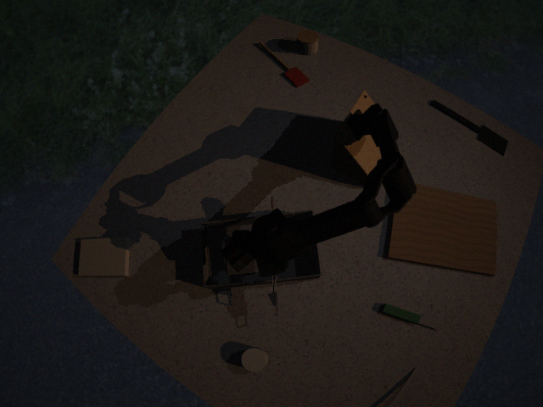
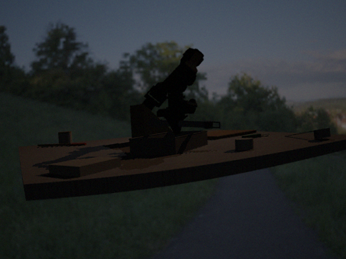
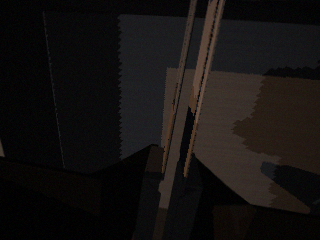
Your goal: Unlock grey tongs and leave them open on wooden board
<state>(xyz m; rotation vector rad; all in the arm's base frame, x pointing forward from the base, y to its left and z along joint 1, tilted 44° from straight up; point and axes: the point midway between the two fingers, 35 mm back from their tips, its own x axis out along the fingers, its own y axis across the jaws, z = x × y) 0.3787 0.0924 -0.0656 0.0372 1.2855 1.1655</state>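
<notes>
Right now the roasting tin is 3 cm to the right of my gripper tip, 3 cm ahead of it and 2 cm below it. Round my gripper tip: red spatula 55 cm behind, 41 cm to the right, 4 cm below; then tan block 40 cm to the right, 36 cm ahead, 4 cm below; then wooden board 36 cm to the left, 36 cm behind, 4 cm below.
</notes>
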